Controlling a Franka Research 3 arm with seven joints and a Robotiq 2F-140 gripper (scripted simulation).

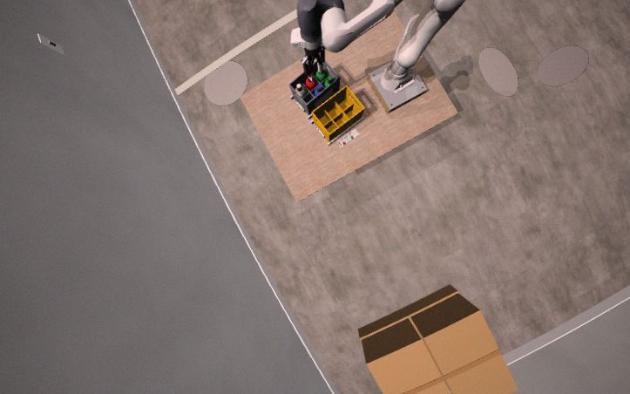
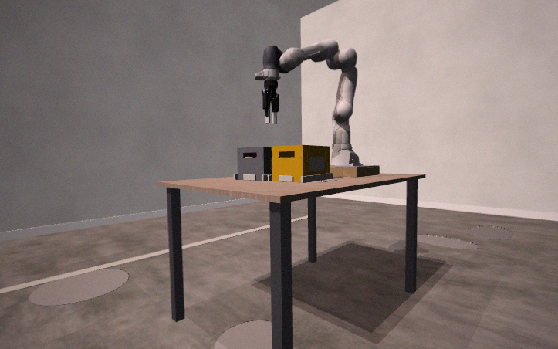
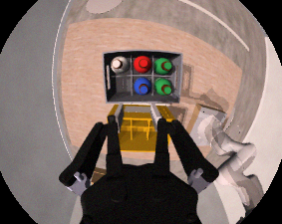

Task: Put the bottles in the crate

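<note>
Now: the red bottle 250 mm below my hand, 110 mm to the right of it and 10 mm ahead of it. Also, from my hand: blue bottle (250 mm below, 20 mm to the right, 20 mm behind); white bottle (250 mm below, 100 mm ahead, 80 mm to the right); grey crate (250 mm below, 60 mm to the right).
</note>
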